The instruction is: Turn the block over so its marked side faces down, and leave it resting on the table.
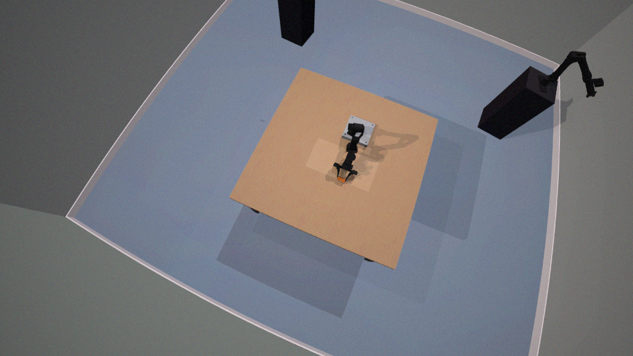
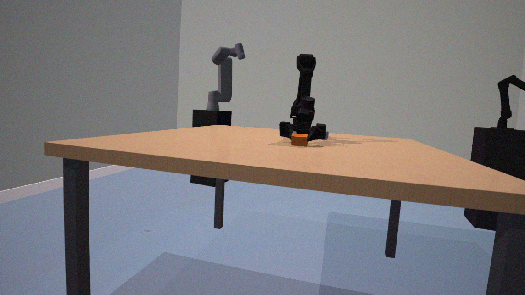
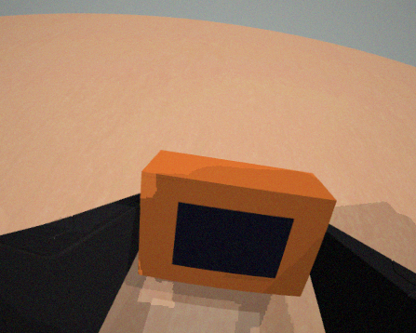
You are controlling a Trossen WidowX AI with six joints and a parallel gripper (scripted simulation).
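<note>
My gripper tip is now 1 cm past the block.
</note>
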